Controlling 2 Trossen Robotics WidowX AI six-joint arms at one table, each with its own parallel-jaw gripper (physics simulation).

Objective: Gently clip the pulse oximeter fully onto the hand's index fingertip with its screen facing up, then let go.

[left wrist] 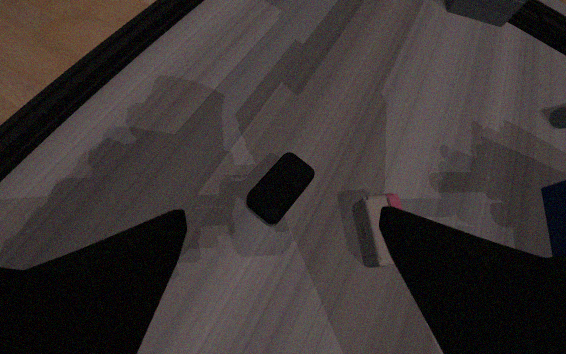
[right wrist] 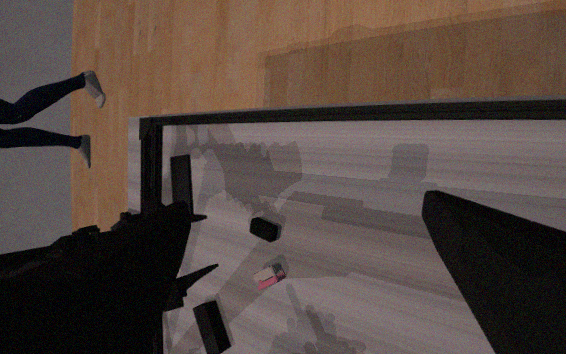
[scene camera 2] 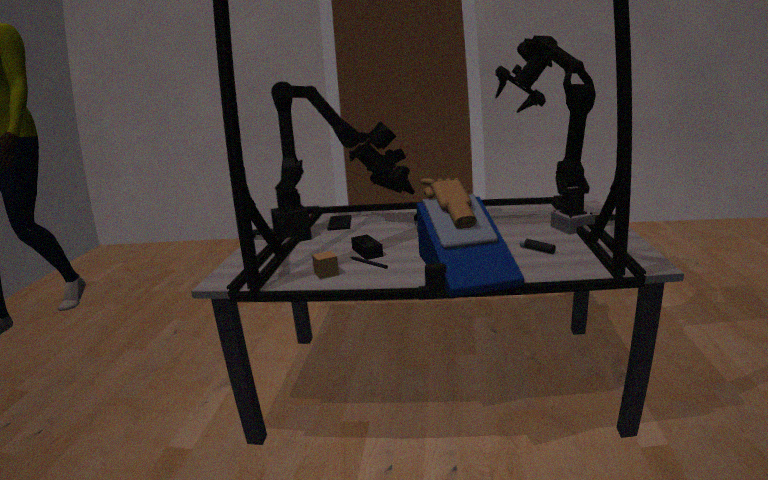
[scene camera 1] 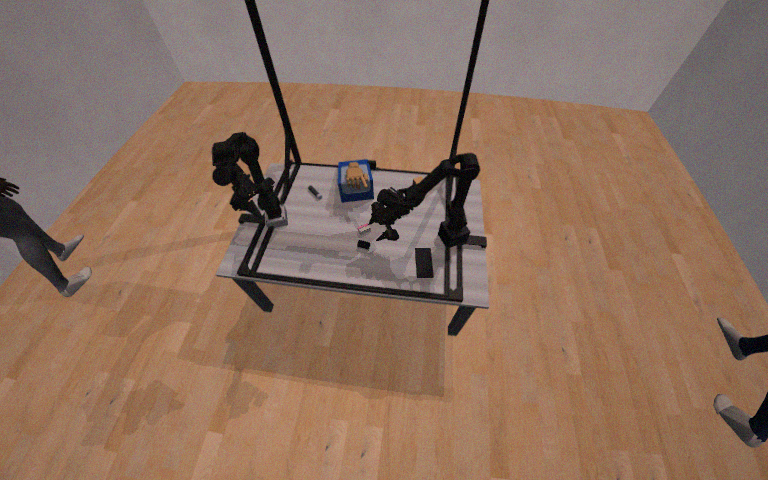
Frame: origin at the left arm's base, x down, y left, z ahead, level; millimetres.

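Seen in the pictures: left gripper, fingertip midpoint: (left wrist: 284, 218) (right wrist: 212, 240) (scene camera 2: 407, 192) (scene camera 1: 372, 232); right gripper, fingertip midpoint: (right wrist: 306, 208) (scene camera 2: 506, 105) (scene camera 1: 269, 213); left arm's base, origin of the base link: (scene camera 2: 289, 209) (scene camera 1: 455, 227); right arm's base, origin of the base link: (scene camera 2: 572, 212) (scene camera 1: 274, 213).
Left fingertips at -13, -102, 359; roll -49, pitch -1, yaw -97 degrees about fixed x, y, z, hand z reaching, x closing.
Pixels of each thing's top centre, then the offset from my left fingertips to it, as dx, dy, dz.
- dark clip, middle of its top: (left wrist: 391, 226) (right wrist: 263, 279) (scene camera 1: 364, 227) +76, -97, +13
- black block, middle of its top: (left wrist: 283, 182) (right wrist: 259, 230) (scene camera 1: 363, 243) +76, -11, +45
- flat black slab, middle of its top: (right wrist: 180, 186) (scene camera 2: 339, 221) (scene camera 1: 424, 262) +100, +170, -178
- black box, middle of its top: (right wrist: 205, 330) (scene camera 2: 366, 240) +73, -170, -211
- pen, middle of its top: (scene camera 2: 367, 260) +99, -249, -242
- wooden cube, middle of its top: (scene camera 2: 324, 255) +58, -264, -357
- dark cylinder, middle of its top: (scene camera 2: 537, 240) (scene camera 1: 314, 190) +81, -427, +176
The pulse oximeter, a small white, pink and dark clip (scene camera 1: 363, 228) (left wrist: 367, 230) (right wrist: 270, 276), lies on the table. In the left wrist view a finger partly covers it. My left gripper (scene camera 1: 374, 229) (left wrist: 284, 218) (right wrist: 212, 240) is open and empty, low above the table beside the clip; a black block (left wrist: 280, 189) (scene camera 1: 363, 245) (right wrist: 264, 228) shows between its fingers from above. The tan hand (scene camera 1: 355, 173) (scene camera 2: 453, 198) rests on a grey pad on a blue sloped stand (scene camera 1: 355, 195) (scene camera 2: 481, 274), one finger extended. My right gripper (scene camera 2: 508, 103) (right wrist: 306, 208) is open and empty, high up.
A flat black slab (scene camera 1: 423, 263) (scene camera 2: 339, 222) (right wrist: 181, 180) lies near the left arm's base. A black box (scene camera 2: 367, 246) (right wrist: 212, 325), a pen (scene camera 2: 369, 262) and a wooden cube (scene camera 2: 325, 264) lie left of the stand in scene camera 2. A dark cylinder (scene camera 1: 314, 192) (scene camera 2: 538, 246) lies on its other side.
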